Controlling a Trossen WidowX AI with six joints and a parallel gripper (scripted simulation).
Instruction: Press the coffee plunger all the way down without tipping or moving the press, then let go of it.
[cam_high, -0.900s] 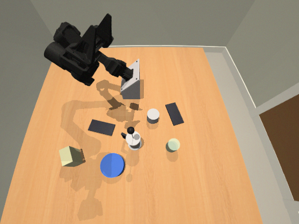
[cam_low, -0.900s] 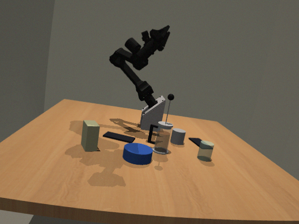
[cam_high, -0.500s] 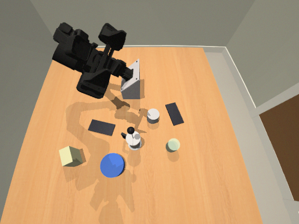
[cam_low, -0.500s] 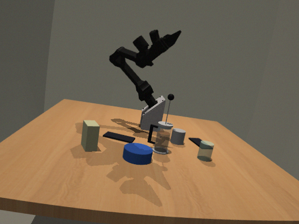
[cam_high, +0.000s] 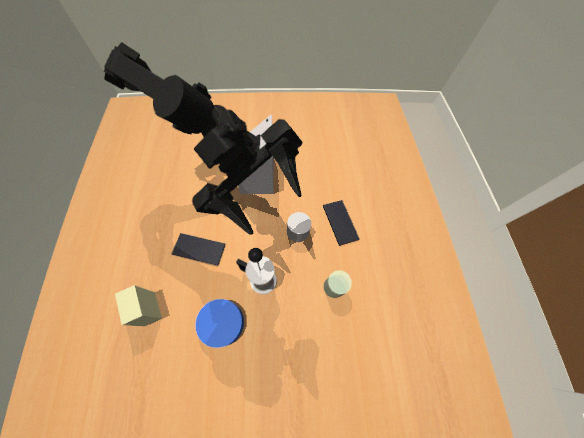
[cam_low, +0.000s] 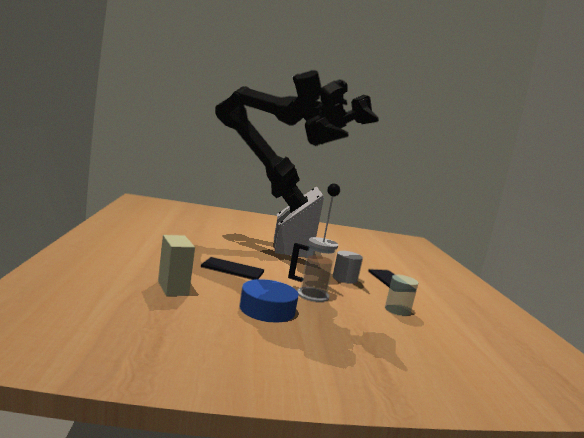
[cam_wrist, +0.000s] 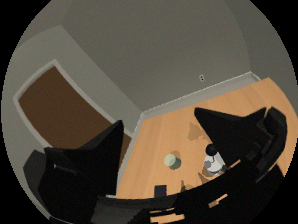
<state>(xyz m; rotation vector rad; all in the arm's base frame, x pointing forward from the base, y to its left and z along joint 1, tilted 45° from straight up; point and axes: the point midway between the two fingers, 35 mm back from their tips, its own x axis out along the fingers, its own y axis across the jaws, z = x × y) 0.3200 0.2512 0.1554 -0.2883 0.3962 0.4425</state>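
My gripper tip is now 28 cm above the glass coffee press, 6 cm to the left of it and 1 cm short of it. Also, from my gripper tip: cream block: 36 cm to the right, 36 cm below, 11 cm ahead.
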